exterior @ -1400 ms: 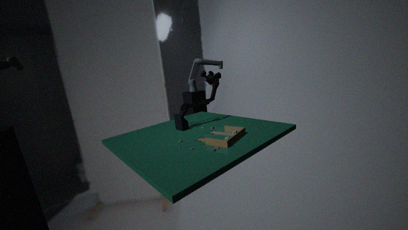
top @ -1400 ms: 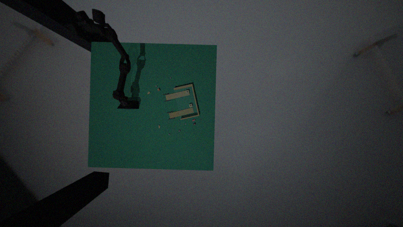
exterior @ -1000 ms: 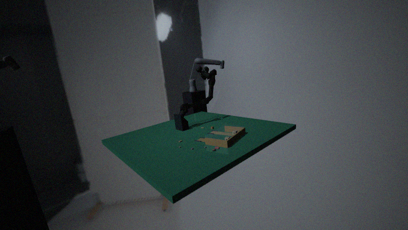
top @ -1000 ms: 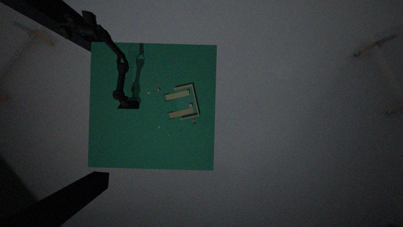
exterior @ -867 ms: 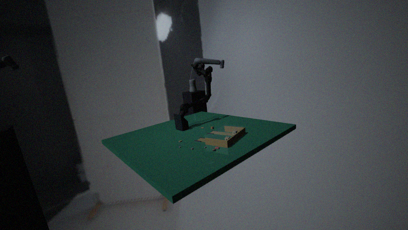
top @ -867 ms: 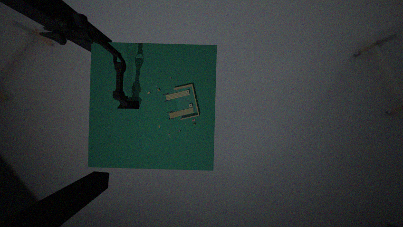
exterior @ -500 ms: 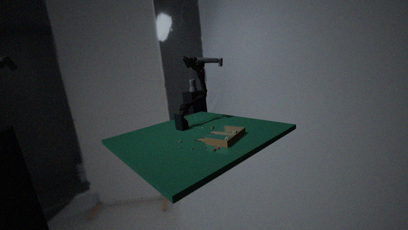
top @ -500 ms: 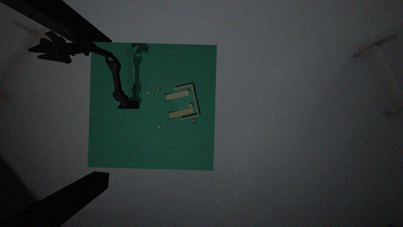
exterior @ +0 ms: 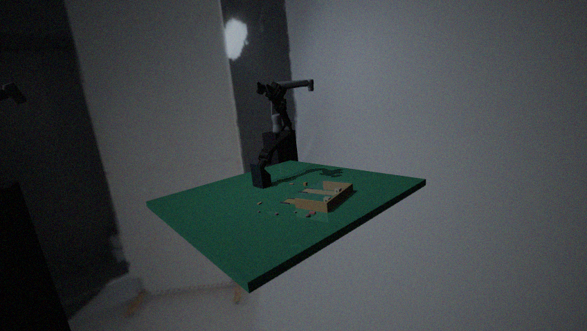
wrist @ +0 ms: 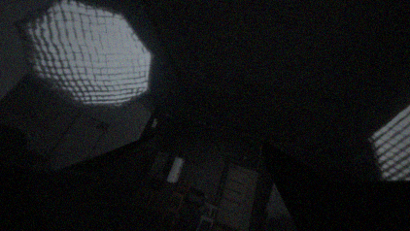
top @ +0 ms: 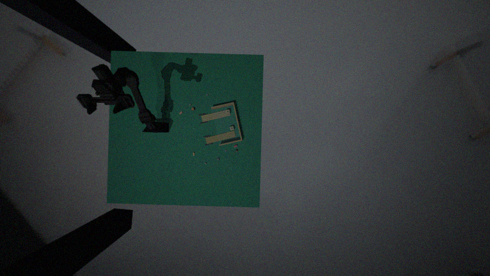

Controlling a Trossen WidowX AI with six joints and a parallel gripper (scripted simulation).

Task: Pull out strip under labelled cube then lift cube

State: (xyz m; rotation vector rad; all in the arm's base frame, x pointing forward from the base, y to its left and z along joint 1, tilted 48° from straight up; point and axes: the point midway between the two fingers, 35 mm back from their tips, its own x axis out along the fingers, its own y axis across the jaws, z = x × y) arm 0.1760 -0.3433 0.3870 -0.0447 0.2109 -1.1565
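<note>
The tan cube lies 670 mm below my gripper tip, 160 mm to the left of it and 130 mm ahead of it.
</note>
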